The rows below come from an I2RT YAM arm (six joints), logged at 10 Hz.
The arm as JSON. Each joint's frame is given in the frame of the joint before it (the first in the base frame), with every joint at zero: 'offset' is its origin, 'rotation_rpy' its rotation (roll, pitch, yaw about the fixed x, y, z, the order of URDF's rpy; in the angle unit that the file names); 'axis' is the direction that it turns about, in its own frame. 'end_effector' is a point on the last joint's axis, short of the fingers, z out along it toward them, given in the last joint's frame.
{
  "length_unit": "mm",
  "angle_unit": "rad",
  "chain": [
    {
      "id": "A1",
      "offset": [
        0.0,
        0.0,
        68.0
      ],
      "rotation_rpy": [
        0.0,
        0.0,
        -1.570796
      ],
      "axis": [
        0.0,
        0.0,
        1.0
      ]
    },
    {
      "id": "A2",
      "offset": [
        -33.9,
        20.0,
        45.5
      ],
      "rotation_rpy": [
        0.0,
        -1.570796,
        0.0
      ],
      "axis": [
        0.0,
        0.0,
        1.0
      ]
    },
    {
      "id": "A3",
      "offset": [
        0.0,
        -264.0,
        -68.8
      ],
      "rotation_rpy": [
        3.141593,
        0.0,
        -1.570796
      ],
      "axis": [
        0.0,
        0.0,
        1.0
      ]
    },
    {
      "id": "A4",
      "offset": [
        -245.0,
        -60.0,
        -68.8
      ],
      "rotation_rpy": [
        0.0,
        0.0,
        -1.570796
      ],
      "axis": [
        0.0,
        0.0,
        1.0
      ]
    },
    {
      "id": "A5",
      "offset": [
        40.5,
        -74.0,
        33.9
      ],
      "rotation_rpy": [
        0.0,
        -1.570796,
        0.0
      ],
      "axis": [
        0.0,
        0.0,
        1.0
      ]
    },
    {
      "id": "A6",
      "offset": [
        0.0,
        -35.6,
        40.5
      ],
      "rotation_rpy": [
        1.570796,
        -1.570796,
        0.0
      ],
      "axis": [
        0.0,
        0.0,
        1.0
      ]
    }
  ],
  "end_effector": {
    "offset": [
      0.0,
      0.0,
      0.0
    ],
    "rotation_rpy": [
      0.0,
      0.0,
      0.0
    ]
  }
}
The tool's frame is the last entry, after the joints.
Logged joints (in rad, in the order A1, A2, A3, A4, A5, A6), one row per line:
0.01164, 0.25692, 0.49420, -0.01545, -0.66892, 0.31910
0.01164, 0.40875, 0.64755, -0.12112, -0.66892, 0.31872
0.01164, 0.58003, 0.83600, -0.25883, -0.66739, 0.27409
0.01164, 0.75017, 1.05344, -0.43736, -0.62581, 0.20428
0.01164, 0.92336, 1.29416, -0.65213, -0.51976, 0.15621
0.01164, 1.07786, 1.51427, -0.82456, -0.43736, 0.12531
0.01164, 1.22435, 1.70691, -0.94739, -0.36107, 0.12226
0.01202, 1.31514, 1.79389, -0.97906, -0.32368, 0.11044
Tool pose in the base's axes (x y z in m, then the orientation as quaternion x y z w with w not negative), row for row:
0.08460, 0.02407, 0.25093, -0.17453, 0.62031, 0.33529, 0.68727
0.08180, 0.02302, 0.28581, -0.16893, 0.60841, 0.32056, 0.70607
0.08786, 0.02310, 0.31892, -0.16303, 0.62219, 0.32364, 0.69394
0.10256, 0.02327, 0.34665, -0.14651, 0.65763, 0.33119, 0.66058
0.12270, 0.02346, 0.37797, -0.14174, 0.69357, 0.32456, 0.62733
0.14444, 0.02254, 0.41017, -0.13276, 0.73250, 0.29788, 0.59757
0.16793, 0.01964, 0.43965, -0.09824, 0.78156, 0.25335, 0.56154
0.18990, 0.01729, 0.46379, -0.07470, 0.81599, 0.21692, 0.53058
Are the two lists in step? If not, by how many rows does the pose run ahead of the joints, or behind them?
The pose runs 2 rows behind the joints: the pose in row i belongs to the joints in row i - 2.
